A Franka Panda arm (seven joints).
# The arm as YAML. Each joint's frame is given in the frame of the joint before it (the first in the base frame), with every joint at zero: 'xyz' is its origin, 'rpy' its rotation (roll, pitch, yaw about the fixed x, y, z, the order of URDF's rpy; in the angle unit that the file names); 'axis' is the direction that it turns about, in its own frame. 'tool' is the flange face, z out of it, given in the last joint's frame.
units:
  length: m
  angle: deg
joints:
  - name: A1
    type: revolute
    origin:
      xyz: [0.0, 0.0, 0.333]
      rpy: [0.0, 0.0, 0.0]
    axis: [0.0, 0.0, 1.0]
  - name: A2
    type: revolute
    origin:
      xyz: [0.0, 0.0, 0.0]
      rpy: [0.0, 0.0, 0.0]
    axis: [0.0, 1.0, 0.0]
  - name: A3
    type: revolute
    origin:
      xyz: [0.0, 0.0, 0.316]
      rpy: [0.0, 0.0, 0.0]
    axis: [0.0, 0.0, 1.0]
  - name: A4
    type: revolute
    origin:
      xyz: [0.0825, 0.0, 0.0]
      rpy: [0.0, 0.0, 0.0]
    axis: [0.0, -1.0, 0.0]
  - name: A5
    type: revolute
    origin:
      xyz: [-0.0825, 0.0, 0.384]
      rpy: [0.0, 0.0, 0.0]
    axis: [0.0, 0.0, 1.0]
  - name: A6
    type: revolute
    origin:
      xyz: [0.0, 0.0, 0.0]
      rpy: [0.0, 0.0, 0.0]
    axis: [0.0, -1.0, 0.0]
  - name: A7
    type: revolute
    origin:
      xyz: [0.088, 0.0, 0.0]
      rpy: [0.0, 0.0, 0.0]
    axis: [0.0, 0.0, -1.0]
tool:
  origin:
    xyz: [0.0, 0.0, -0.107]
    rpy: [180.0, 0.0, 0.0]
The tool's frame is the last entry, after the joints.
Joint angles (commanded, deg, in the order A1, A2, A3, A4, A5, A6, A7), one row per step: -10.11, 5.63, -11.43, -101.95, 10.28, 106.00, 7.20; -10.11, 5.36, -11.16, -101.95, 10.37, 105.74, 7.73; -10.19, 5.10, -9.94, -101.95, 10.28, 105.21, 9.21; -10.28, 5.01, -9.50, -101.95, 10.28, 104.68, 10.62; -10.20, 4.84, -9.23, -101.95, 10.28, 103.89, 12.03; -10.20, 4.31, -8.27, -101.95, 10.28, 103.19, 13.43; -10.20, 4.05, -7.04, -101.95, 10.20, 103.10, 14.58; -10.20, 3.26, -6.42, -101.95, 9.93, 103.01, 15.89; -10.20, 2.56, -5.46, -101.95, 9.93, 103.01, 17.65; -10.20, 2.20, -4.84, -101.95, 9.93, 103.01, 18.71; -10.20, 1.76, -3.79, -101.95, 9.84, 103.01, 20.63; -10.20, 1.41, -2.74, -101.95, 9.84, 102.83, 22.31; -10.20, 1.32, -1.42, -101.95, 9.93, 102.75, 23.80
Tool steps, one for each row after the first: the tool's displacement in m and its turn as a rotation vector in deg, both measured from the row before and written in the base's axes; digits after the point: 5 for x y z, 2 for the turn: -0.00022, 0.00303, 0.00233, 0.18, 0.01, -0.24; 0.00206, 0.01122, 0.00167, 0.24, 0.46, -0.22; -0.00005, 0.00383, 0.00009, 0.26, 0.61, -0.96; -0.00075, 0.00416, 0.00056, 0.31, 0.78, -0.92; 0.00010, 0.00999, 0.00426, 0.25, 0.34, -0.31; 0.00245, 0.01177, 0.00238, 0.01, 0.03, 0.13; -0.00106, 0.00604, 0.00771, -0.31, -0.41, -0.59; 0.00018, 0.00957, 0.00698, -0.04, -0.41, -0.78; 0.00030, 0.00615, 0.00358, -0.01, -0.19, -0.43; 0.00084, 0.01024, 0.00435, -0.07, -0.11, -0.82; 0.00065, 0.01049, 0.00321, 0.07, 0.09, -0.58; 0.00202, 0.01303, 0.00080, 0.16, 0.21, -0.16
